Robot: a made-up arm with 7 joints. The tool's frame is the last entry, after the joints. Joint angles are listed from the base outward.
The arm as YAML. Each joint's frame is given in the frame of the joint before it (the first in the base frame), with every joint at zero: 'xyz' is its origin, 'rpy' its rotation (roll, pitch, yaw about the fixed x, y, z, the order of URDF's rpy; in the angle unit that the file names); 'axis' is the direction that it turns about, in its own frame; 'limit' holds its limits. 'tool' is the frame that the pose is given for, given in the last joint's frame.
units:
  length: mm
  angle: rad
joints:
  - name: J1
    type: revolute
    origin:
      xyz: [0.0, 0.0, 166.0]
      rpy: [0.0, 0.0, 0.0]
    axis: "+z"
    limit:
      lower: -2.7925
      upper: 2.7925
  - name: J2
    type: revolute
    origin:
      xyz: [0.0, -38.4, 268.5]
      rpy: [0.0, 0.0, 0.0]
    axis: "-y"
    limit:
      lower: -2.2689
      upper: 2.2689
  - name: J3
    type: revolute
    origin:
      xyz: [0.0, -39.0, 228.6]
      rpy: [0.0, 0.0, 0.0]
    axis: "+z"
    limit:
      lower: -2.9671
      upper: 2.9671
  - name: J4
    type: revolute
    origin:
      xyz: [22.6, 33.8, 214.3]
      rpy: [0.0, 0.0, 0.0]
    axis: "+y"
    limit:
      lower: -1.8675
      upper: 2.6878
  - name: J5
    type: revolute
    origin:
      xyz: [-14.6, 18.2, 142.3]
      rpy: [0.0, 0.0, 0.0]
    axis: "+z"
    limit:
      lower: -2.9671
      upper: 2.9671
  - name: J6
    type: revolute
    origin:
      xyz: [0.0, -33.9, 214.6]
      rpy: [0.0, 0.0, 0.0]
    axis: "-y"
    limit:
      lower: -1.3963
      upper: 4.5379
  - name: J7
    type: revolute
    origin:
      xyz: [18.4, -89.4, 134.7]
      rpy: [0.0, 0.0, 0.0]
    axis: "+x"
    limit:
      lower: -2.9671
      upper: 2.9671
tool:
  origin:
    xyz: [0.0, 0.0, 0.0]
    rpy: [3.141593, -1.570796, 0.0]
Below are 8 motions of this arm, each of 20 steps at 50 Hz.
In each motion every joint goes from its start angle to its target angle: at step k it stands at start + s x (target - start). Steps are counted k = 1, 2, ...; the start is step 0. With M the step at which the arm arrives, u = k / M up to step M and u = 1 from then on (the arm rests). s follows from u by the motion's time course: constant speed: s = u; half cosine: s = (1 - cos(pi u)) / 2; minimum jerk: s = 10 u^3 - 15 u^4 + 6 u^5.
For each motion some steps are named. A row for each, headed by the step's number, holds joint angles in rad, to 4 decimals.
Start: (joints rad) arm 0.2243 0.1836 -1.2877 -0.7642 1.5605 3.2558 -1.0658
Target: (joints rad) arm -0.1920 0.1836 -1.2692 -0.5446 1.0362 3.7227 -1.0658
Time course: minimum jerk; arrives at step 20
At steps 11, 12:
11: -0.0226 0.1836 -1.2767 -0.6339 1.2495 3.5327 -1.0658
12: -0.0598 0.1836 -1.2751 -0.6143 1.2026 3.5745 -1.0658

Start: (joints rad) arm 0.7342 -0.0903 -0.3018 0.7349 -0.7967 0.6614 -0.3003
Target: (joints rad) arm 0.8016 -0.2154 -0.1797 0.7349 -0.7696 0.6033 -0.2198
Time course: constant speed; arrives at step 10
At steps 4, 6, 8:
4: 0.7612 -0.1403 -0.2530 0.7349 -0.7859 0.6382 -0.2681
6: 0.7746 -0.1654 -0.2285 0.7349 -0.7804 0.6265 -0.2520
8: 0.7881 -0.1904 -0.2041 0.7349 -0.7750 0.6149 -0.2359

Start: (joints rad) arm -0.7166 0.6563 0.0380 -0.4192 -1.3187 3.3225 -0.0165
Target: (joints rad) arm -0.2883 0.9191 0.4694 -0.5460 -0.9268 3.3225 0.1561
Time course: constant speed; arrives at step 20
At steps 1, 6, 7, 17, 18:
1: -0.6952 0.6694 0.0596 -0.4255 -1.2991 3.3225 -0.0079
6: -0.5881 0.7351 0.1674 -0.4572 -1.2011 3.3225 0.0353
7: -0.5667 0.7483 0.1890 -0.4636 -1.1815 3.3225 0.0439
17: -0.3525 0.8797 0.4047 -0.5270 -0.9856 3.3225 0.1302
18: -0.3311 0.8928 0.4263 -0.5333 -0.9660 3.3225 0.1388

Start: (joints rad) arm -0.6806 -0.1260 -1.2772 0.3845 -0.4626 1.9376 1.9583
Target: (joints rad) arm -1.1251 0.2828 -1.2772 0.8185 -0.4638 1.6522 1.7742
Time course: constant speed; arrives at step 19
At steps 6, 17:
6: -0.8210 0.0031 -1.2772 0.5216 -0.4630 1.8475 1.9002
17: -1.0783 0.2398 -1.2772 0.7728 -0.4637 1.6822 1.7936

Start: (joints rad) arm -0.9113 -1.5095 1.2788 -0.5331 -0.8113 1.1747 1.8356
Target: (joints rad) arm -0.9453 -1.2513 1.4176 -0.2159 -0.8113 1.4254 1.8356
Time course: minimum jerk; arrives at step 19
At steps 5, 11, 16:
5: -0.9153 -1.4791 1.2952 -0.4957 -0.8113 1.2043 1.8356
11: -0.9332 -1.3428 1.3684 -0.3283 -0.8113 1.3365 1.8356
16: -0.9443 -1.2592 1.4133 -0.2256 -0.8113 1.4177 1.8356

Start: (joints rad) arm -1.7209 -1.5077 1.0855 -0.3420 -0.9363 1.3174 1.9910
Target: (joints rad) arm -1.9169 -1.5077 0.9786 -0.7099 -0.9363 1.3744 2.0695
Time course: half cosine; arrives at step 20
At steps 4, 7, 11, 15, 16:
4: -1.7396 -1.5077 1.0753 -0.3771 -0.9363 1.3228 1.9985
7: -1.7744 -1.5077 1.0563 -0.4424 -0.9363 1.3330 2.0124
11: -1.8342 -1.5077 1.0237 -0.5547 -0.9363 1.3504 2.0364
15: -1.8882 -1.5077 0.9943 -0.6560 -0.9363 1.3661 2.0580
16: -1.8982 -1.5077 0.9888 -0.6748 -0.9363 1.3690 2.0620

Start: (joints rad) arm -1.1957 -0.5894 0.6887 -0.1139 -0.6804 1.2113 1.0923
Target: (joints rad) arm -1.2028 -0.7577 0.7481 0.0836 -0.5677 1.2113 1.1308
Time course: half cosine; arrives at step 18
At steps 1, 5, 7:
1: -1.1958 -0.5907 0.6892 -0.1124 -0.6795 1.2113 1.0926
5: -1.1970 -0.6195 0.6993 -0.0786 -0.6603 1.2113 1.0992
7: -1.1980 -0.6448 0.7082 -0.0489 -0.6433 1.2113 1.1050

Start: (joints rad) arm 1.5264 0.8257 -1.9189 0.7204 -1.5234 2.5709 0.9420
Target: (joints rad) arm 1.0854 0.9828 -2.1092 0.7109 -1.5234 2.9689 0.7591
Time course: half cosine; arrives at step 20
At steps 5, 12, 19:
5: 1.4618 0.8487 -1.9468 0.7190 -1.5234 2.6292 0.9152
12: 1.2378 0.9285 -2.0435 0.7142 -1.5234 2.8314 0.8223
19: 1.0881 0.9818 -2.1080 0.7110 -1.5234 2.9664 0.7602

